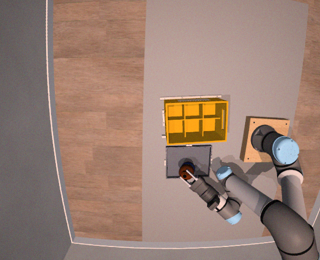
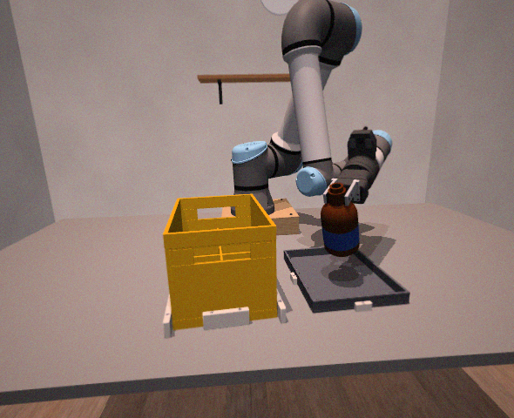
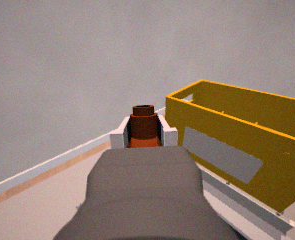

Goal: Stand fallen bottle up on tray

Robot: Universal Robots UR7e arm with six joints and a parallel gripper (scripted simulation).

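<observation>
Now: hand 50 mm above the brown bottle, 10 mm to the right of it and 10 mm past it. Also, from my hand: yellow crate (230 mm to the right, 120 mm below, 80 mm behind); dark grey tray (190 mm below, 40 mm behind, 30 mm to the left).
</observation>
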